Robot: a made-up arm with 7 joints. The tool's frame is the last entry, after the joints. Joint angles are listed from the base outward. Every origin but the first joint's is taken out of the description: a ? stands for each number. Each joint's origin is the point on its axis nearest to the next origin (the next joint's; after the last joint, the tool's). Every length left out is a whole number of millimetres.
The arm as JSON. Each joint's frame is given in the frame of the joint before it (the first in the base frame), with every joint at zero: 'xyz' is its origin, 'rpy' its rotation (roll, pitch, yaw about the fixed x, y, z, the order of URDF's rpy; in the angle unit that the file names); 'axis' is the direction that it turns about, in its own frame. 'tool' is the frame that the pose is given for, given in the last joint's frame.
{
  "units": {
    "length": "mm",
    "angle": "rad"
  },
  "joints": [
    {
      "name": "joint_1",
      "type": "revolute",
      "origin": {
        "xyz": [
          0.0,
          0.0,
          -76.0
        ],
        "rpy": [
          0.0,
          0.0,
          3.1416
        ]
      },
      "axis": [
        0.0,
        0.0,
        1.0
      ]
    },
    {
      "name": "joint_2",
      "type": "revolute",
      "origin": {
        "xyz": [
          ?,
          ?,
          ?
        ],
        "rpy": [
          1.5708,
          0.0,
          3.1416
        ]
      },
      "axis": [
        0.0,
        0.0,
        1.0
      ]
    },
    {
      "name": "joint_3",
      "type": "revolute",
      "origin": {
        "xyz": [
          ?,
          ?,
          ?
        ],
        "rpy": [
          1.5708,
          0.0,
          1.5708
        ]
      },
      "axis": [
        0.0,
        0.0,
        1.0
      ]
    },
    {
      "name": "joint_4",
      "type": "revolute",
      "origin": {
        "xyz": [
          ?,
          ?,
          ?
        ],
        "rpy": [
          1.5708,
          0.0,
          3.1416
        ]
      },
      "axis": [
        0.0,
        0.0,
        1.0
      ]
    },
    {
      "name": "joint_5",
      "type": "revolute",
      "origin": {
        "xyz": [
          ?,
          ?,
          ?
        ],
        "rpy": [
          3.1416,
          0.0,
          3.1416
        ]
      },
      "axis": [
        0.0,
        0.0,
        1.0
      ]
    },
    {
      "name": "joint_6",
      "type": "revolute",
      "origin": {
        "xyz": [
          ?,
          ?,
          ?
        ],
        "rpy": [
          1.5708,
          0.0,
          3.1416
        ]
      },
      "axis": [
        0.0,
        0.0,
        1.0
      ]
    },
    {
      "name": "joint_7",
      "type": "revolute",
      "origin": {
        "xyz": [
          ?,
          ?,
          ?
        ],
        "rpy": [
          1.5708,
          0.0,
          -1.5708
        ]
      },
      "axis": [
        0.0,
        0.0,
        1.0
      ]
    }
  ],
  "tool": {
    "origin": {
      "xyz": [
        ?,
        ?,
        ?
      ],
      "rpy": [
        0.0,
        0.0,
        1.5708
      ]
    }
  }
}
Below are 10 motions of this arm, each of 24 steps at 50 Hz.
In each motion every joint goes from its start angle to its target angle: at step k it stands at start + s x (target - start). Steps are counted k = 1, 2, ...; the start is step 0. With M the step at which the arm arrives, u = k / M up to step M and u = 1 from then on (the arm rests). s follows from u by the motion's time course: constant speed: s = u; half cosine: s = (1 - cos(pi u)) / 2; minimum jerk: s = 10 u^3 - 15 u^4 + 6 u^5.
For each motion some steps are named. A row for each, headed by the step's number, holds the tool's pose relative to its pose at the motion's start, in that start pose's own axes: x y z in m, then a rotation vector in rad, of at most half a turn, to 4 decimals.
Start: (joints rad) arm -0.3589 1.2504 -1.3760 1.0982 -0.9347 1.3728 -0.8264
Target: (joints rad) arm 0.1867 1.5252 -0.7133 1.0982 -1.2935 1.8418 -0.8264
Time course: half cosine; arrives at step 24
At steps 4, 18, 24:
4: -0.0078 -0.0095 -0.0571 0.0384 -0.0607 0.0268
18: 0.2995 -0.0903 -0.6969 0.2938 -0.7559 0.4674
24: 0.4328 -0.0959 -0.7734 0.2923 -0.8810 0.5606

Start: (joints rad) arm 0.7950 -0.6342 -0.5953 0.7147 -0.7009 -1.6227 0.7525
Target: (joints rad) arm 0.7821 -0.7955 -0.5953 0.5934 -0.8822 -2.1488 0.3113
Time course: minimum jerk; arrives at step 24
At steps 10, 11, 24:
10: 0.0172 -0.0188 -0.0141 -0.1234 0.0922 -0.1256
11: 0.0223 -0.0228 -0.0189 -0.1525 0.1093 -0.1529
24: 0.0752 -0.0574 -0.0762 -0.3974 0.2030 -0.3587

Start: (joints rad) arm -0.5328 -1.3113 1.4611 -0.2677 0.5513 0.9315 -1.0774
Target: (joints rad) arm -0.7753 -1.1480 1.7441 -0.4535 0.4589 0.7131 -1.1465
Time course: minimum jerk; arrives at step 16
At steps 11, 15, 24:
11: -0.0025 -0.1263 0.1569 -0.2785 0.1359 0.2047
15: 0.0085 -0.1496 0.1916 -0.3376 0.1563 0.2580
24: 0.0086 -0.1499 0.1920 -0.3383 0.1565 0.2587

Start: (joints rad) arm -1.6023 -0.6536 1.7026 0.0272 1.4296 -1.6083 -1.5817
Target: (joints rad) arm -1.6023 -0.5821 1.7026 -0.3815 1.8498 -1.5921 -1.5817
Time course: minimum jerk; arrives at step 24
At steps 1, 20, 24:
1: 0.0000 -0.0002 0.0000 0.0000 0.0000 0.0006
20: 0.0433 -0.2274 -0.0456 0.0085 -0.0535 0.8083
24: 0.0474 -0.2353 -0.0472 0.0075 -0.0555 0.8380

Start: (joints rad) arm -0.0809 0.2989 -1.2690 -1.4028 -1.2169 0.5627 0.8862
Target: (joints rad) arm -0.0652 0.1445 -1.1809 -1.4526 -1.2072 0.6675 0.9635
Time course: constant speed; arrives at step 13
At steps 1, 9, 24:
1: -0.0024 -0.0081 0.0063 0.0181 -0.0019 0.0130
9: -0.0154 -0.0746 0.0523 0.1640 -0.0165 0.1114
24: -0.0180 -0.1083 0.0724 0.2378 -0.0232 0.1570

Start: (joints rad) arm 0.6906 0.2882 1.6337 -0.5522 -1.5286 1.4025 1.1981
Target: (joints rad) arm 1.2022 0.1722 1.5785 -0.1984 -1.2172 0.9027 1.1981
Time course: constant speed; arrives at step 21
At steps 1, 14, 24:
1: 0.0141 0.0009 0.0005 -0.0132 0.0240 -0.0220
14: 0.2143 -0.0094 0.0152 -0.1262 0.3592 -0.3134
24: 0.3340 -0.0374 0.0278 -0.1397 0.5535 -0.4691

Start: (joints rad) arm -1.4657 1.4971 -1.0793 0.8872 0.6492 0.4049 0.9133
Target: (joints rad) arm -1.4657 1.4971 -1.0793 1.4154 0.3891 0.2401 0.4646
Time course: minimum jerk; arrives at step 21
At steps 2, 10, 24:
2: -0.0007 0.0004 -0.0022 -0.0050 -0.0023 -0.0010
10: -0.0329 0.0042 -0.1530 -0.2940 -0.1769 -0.0734
24: -0.0216 -0.0528 -0.3646 -0.5955 -0.4778 -0.1766

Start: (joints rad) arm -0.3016 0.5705 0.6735 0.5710 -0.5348 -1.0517 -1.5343
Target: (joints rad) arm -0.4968 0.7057 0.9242 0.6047 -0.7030 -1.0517 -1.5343
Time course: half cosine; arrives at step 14
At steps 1, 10, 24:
1: -0.0019 -0.0004 -0.0006 0.0009 0.0003 -0.0054
10: -0.1126 -0.0231 -0.0469 0.0716 0.0246 -0.3419
24: -0.1354 -0.0272 -0.0603 0.0908 0.0324 -0.4188

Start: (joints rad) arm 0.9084 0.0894 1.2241 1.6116 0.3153 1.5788 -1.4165
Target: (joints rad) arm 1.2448 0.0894 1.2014 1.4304 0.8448 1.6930 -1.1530
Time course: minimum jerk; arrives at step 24
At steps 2, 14, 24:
2: -0.0014 0.0035 0.0007 0.0001 0.0011 -0.0039
14: -0.0521 0.4407 0.0939 0.0308 0.1371 -0.4988
24: 0.0123 0.6365 0.1368 0.0584 0.1947 -0.7647

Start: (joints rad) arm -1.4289 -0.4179 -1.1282 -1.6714 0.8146 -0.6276 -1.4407
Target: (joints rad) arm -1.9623 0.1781 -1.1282 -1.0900 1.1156 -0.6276 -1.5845
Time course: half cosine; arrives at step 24
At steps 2, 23, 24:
2: -0.0007 -0.0040 0.0005 0.0091 0.0038 0.0066
23: -0.0179 -0.2525 0.2133 0.3870 0.4665 0.3063
24: -0.0176 -0.2537 0.2151 0.3878 0.4694 0.3072

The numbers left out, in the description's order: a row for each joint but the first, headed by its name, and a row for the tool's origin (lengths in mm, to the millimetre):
joint_2: -11.0 -407.0 0.0
joint_3: -284.0 82.0 0.0
joint_4: -67.0 -68.0 0.0
joint_5: -37.0 -373.0 0.0
joint_6: 303.0 14.0 0.0
joint_7: 118.0 66.0 0.0
tool: -50.0 -335.0 0.0

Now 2 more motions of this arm.
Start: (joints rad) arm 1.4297 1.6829 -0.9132 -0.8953 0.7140 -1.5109 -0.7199
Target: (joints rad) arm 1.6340 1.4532 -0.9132 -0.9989 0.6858 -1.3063 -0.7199
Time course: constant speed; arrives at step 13
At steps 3, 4, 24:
3: -0.0017 -0.0450 -0.0410 0.0309 -0.0268 0.0565
4: -0.0014 -0.0597 -0.0548 0.0403 -0.0356 0.0754
24: 0.0188 -0.1841 -0.1803 0.1058 -0.1109 0.2420

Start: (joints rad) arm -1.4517 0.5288 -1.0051 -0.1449 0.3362 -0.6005 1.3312
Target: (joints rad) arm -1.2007 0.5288 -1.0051 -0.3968 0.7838 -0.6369 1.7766
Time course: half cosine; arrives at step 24
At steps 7, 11, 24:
7: -0.0189 -0.0661 -0.0178 0.0640 0.0105 0.1711
11: -0.0255 -0.1478 -0.0473 0.1412 0.0215 0.3818
24: 0.0271 -0.3219 -0.1484 0.3261 0.0423 0.8814

